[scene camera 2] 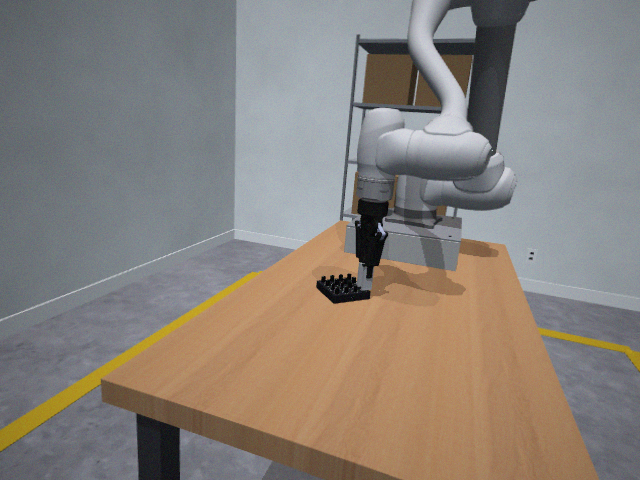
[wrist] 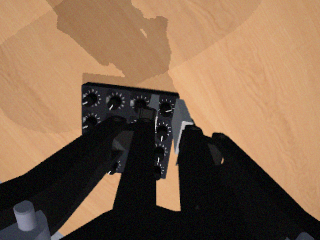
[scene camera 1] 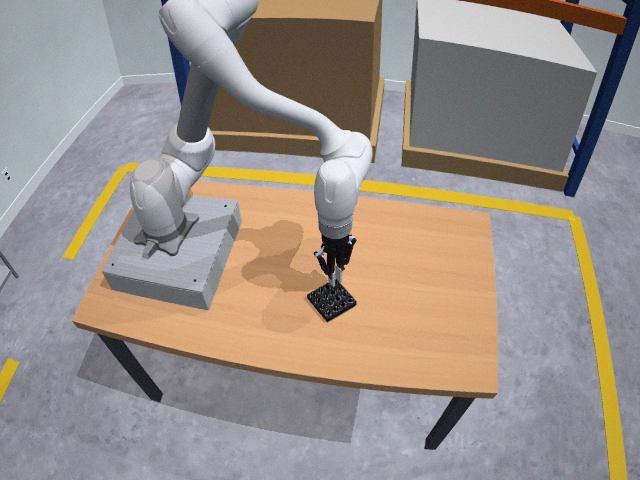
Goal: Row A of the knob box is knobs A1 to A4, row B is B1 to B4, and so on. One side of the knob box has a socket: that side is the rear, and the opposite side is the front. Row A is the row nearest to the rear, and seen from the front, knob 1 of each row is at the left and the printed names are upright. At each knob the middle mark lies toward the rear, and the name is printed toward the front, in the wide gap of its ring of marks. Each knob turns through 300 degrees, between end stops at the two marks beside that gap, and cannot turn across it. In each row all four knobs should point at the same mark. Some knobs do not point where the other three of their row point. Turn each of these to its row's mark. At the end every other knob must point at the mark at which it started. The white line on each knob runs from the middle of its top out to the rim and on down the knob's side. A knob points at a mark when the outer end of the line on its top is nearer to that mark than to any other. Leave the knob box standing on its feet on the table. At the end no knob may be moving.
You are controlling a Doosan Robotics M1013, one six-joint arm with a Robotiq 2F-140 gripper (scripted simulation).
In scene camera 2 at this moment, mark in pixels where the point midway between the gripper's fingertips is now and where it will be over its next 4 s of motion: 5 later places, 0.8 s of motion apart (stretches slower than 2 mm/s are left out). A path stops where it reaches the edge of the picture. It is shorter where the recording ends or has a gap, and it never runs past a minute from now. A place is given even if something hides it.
The gripper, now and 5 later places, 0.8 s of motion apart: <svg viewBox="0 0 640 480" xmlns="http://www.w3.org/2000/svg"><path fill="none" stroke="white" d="M363 287L365 276L365 272L365 269L366 267L365 275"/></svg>
